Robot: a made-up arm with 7 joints.
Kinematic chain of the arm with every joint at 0, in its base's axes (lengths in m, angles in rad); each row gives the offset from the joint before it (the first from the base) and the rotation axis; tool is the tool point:
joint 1: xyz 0 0 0.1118 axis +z
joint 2: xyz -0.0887 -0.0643 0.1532 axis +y
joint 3: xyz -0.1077 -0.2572 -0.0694 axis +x
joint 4: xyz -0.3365 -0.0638 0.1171 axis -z
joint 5: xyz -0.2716 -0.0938 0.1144 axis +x
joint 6: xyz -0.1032 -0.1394 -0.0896 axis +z
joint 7: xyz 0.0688 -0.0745 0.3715 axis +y
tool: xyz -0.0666 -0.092 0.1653
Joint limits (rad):
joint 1: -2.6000..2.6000
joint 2: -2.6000..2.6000
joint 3: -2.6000..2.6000
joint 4: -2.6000..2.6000
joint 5: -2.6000..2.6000
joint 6: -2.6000..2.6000
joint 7: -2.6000..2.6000
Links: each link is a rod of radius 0.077 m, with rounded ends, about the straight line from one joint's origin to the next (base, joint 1, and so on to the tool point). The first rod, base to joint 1, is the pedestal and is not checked.
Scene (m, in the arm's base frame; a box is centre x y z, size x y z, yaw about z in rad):
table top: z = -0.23
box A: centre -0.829 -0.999 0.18 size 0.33 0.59 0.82 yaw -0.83
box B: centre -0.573 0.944 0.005 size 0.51 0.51 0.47 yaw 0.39
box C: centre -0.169 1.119 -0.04 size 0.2 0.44 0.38 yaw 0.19
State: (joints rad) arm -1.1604 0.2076 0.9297 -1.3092 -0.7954 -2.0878 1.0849
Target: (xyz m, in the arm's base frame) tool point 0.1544 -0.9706 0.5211
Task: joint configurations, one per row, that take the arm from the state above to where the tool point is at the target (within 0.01 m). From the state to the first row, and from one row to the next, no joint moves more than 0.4 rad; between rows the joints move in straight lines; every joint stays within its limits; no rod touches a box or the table.
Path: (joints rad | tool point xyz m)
1: -1.1758 0.3150 0.5404 -1.3256 -0.9524 -2.1732 1.1181 | -1.3783 0.2111 0.6293
2: -1.1911 0.4224 0.1511 -1.3421 -1.1094 -2.2585 1.1513 | -1.1900 0.2004 0.9530
3: -1.2065 0.5299 -0.2383 -1.3585 -1.2664 -2.3439 1.1844 | -0.9387 0.1798 1.1731
4: -1.2218 0.6373 -0.6276 -1.3750 -1.4234 -2.4293 1.2176 | -0.6735 0.1583 1.2923
5: -1.2372 0.7447 -1.0169 -1.3914 -1.5804 -2.5146 1.2508 | -0.4269 0.1413 1.3302
6: -1.2525 0.8521 -1.4062 -1.4078 -1.7374 -2.6000 1.2840 | -0.2135 0.1318 1.3099
7: -1.0178 0.7936 -1.0407 -1.5513 -1.4272 -2.4394 1.2814 | -0.2905 -0.1038 1.3141
8: -0.7830 0.7351 -0.6751 -1.6947 -1.1170 -2.2787 1.2788 | -0.3230 -0.4161 1.2411
9: -0.5483 0.6766 -0.3095 -1.8382 -0.8068 -2.1181 1.2762 | -0.2640 -0.7296 1.0623
10: -0.3135 0.6181 0.0561 -1.9816 -0.4966 -1.9575 1.2736 | -0.0917 -0.9415 0.7984
11: -0.0788 0.5596 0.4217 -2.1250 -0.1864 -1.7968 1.2710 | 0.1544 -0.9706 0.5211

